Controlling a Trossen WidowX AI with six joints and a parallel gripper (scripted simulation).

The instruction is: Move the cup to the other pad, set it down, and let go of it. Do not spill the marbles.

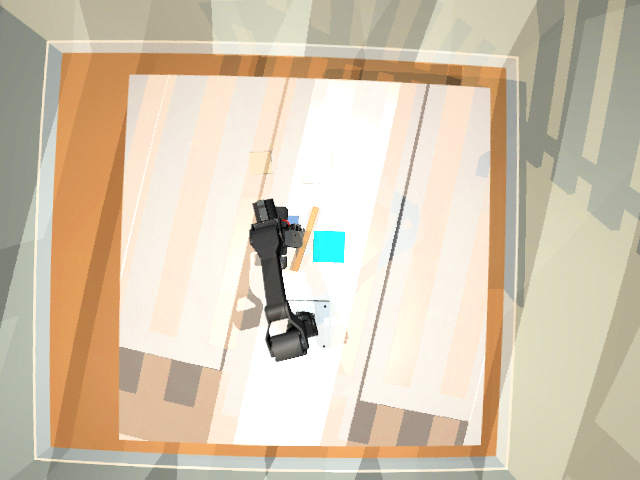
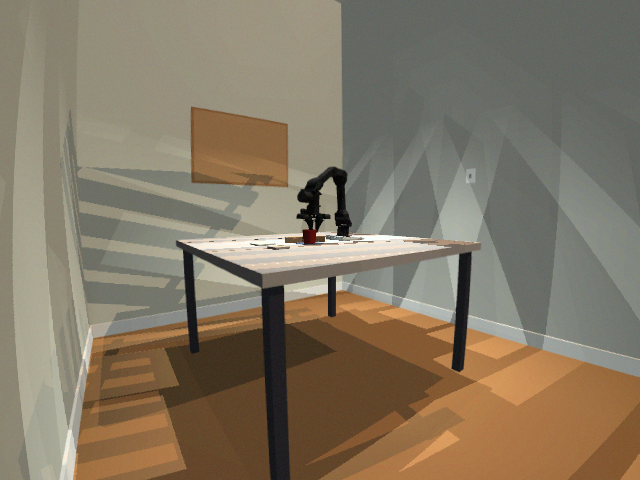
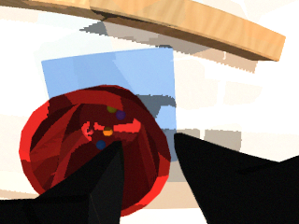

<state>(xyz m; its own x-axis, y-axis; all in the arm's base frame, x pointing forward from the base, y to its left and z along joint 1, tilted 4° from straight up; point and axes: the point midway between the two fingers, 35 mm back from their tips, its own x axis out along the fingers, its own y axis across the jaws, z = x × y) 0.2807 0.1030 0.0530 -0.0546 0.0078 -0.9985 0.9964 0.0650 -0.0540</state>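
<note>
Right now the cup is 30 mm ahead of my gripper tip and 20 mm below it. From my gripper tip the other things lie so: wooden bar 80 mm to the right, 50 mm below; cyan pad 160 mm to the right, 70 mm below, 20 mm behind; blue pad 70 mm below, 20 mm ahead.
</note>
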